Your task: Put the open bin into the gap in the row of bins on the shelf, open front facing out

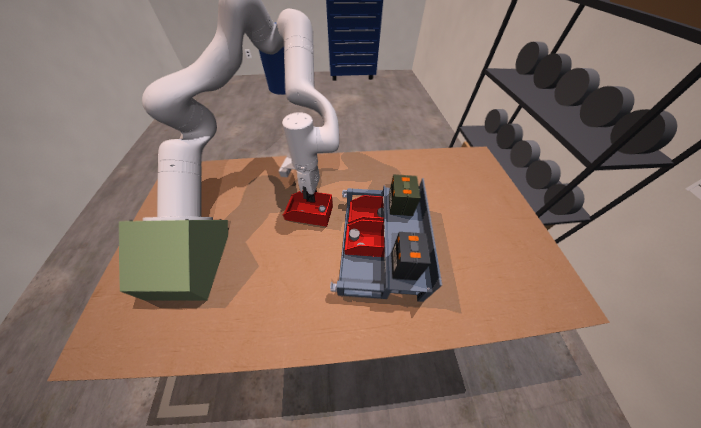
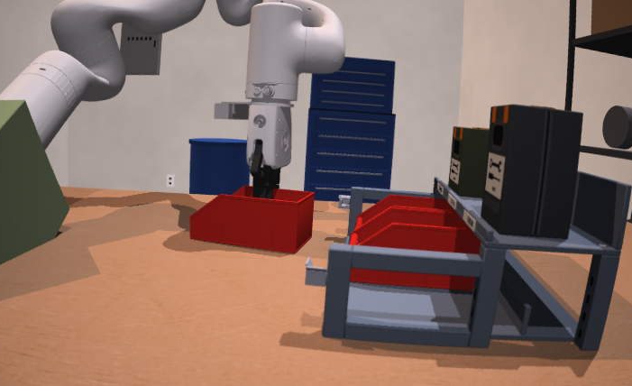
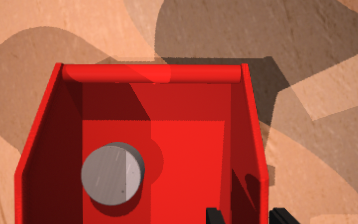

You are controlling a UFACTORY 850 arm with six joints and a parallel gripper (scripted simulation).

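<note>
The grey disc lies 70 mm to the right of my hand, 50 mm below it and 40 mm behind it. Also, from my hand: grey shelf: 260 mm ahead, 180 mm to the right, 10 mm above.
</note>
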